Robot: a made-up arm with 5 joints. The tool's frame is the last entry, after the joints. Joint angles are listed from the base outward. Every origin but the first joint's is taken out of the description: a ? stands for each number. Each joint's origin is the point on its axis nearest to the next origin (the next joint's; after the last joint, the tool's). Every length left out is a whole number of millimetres.
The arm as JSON. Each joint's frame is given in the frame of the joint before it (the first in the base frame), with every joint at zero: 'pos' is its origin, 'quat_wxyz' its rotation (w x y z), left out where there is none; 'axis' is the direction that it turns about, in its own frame. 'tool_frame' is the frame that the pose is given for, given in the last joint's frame.
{
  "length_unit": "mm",
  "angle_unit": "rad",
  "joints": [
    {
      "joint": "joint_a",
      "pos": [
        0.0,
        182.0,
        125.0
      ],
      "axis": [
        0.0,
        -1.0,
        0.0
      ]
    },
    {
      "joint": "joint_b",
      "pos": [
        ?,
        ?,
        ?
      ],
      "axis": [
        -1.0,
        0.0,
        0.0
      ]
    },
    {
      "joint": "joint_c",
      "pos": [
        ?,
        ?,
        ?
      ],
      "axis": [
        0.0,
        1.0,
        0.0
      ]
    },
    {
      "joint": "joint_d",
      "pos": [
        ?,
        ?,
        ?
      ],
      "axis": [
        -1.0,
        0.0,
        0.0
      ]
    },
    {
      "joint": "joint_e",
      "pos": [
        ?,
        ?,
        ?
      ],
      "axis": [
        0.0,
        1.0,
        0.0
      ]
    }
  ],
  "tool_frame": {
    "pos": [
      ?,
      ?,
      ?
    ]
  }
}
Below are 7 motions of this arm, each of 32 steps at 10 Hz.
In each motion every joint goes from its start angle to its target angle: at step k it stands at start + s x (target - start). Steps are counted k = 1, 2, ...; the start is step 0. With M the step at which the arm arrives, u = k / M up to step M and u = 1 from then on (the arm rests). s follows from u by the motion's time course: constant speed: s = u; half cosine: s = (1 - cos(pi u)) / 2; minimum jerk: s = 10 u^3 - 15 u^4 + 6 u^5.
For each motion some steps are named. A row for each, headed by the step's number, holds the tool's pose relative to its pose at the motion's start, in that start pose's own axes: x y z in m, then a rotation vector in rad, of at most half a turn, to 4 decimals.
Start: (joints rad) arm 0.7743 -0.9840 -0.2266 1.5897 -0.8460
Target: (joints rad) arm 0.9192 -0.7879 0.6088 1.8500 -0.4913
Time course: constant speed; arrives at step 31
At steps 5, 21, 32:
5: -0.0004 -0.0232 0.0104 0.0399 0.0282 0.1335
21: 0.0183 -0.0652 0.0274 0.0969 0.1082 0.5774
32: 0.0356 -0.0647 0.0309 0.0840 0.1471 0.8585

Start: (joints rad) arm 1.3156 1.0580 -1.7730 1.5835 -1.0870
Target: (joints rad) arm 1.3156 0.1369 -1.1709 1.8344 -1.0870
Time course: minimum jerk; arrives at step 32
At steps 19, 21, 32:
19: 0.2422 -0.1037 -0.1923 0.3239 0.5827 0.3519
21: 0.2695 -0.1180 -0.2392 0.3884 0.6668 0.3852
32: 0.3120 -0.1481 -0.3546 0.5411 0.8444 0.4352

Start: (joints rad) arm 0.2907 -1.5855 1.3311 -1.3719 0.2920
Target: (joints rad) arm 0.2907 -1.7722 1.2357 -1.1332 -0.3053
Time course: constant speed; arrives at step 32
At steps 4, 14, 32:
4: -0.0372 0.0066 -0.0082 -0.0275 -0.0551 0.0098
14: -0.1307 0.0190 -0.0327 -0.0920 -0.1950 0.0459
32: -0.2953 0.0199 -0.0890 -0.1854 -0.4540 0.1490

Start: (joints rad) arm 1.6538 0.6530 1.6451 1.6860 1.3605
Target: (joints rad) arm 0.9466 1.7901 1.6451 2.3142 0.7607
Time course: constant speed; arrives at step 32
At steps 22, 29, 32:
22: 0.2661 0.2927 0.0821 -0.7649 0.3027 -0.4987
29: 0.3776 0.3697 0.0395 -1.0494 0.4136 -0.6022
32: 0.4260 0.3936 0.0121 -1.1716 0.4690 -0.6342

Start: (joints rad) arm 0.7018 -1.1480 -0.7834 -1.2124 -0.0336
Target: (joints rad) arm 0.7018 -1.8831 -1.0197 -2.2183 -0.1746
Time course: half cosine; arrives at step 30
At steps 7, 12, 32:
7: 0.0219 0.0115 0.0136 0.1952 -0.0917 0.0011
12: 0.0587 0.0268 0.0328 0.5211 -0.2478 0.0159
32: 0.1882 0.0701 0.0766 1.4659 -0.6993 0.1836

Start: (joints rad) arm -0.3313 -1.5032 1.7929 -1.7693 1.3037
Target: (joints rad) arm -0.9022 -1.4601 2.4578 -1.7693 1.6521
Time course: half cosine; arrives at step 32
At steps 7, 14, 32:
7: 0.0117 0.0078 -0.0026 0.0939 0.0354 0.0420
14: 0.0437 0.0323 -0.0223 0.3290 0.1453 0.1604
32: 0.1046 0.1319 -0.1189 0.7881 0.4510 0.4495

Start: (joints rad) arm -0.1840 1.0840 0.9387 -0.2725 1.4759
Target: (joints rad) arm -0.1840 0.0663 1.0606 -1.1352 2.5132
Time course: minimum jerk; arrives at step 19
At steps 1, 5, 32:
1: 0.0001 0.0010 -0.0007 -0.0008 0.0019 0.0021
5: 0.0064 0.0888 -0.0669 -0.0820 0.1665 0.1748
32: -0.6065 0.3792 -0.9710 -1.2457 1.4986 1.0826

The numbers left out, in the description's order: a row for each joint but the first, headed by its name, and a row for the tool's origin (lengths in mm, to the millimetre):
joint_b: 107.0 0.0 -87.0
joint_c: 0.0 524.0 -5.0
joint_d: 11.0 0.0 -62.0
joint_e: 0.0 51.0 -271.0
tool: -28.0 0.0 382.0

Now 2 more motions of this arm.
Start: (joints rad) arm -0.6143 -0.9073 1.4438 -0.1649 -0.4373
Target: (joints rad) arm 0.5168 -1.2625 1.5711 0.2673 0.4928
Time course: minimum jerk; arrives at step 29
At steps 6, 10, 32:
6: -0.0090 -0.0013 -0.0180 -0.0609 0.0283 0.0637
10: -0.0301 -0.0031 -0.0729 -0.2422 0.1008 0.2068
32: -0.0419 -0.1379 -0.4673 -1.3996 0.3108 0.3308

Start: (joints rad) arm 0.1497 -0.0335 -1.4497 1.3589 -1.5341
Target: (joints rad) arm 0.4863 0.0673 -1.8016 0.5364 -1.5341
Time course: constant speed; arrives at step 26
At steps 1, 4, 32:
1: -0.0017 0.0193 -0.0055 -0.0237 -0.0098 -0.0325
4: -0.0047 0.0758 -0.0259 -0.0931 -0.0438 -0.1298
32: 0.0744 0.3765 -0.2987 -0.4843 -0.4976 -0.8064

